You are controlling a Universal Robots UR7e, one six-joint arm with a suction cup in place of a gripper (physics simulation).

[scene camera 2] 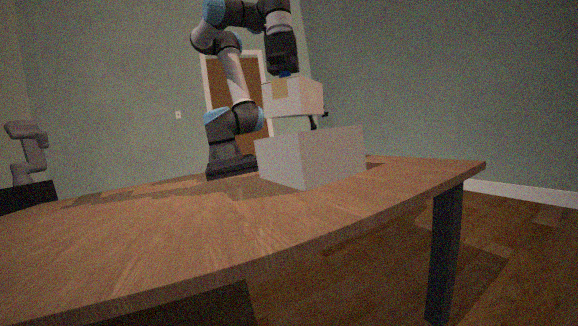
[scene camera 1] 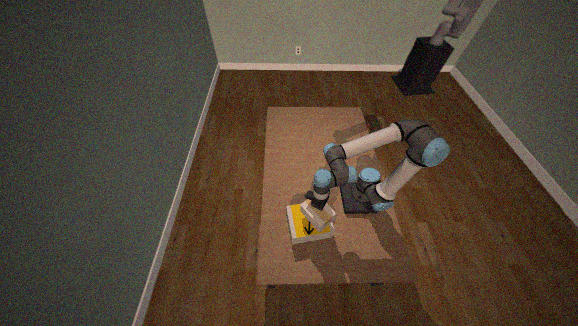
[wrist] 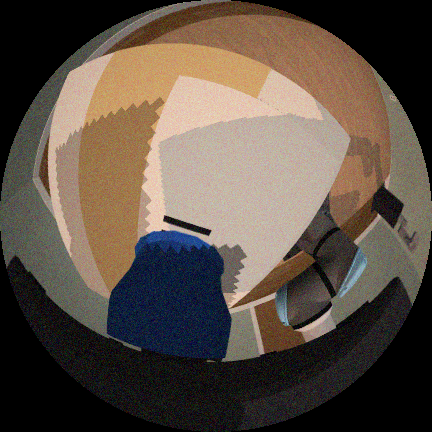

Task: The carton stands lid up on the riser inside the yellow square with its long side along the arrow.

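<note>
The white carton [scene camera 1: 325, 216] [scene camera 2: 304, 97] [wrist: 240, 165] hangs lid up from my suction gripper [scene camera 2: 285, 74] [wrist: 172, 239], whose blue cup is on its top beside the tan tape. In scene camera 2 a gap shows between the carton's underside and the white riser [scene camera 1: 314, 239] [scene camera 2: 330, 157]. In scene camera 1 the carton covers the right part of the yellow square [scene camera 1: 296, 220] on the riser's top. The black arrow [scene camera 1: 309, 229] points to the front, its tail hidden. The carton looks turned at a slant to the arrow.
The riser stands on the wooden table [scene camera 1: 290, 150] [scene camera 2: 175, 235] near my arm's base [scene camera 1: 356, 202] [scene camera 2: 231, 167]. A second grey arm stands on a black pedestal [scene camera 1: 425, 65] [scene camera 2: 30, 195] away from the table. A small black object [scene camera 2: 313, 122] shows behind the riser.
</note>
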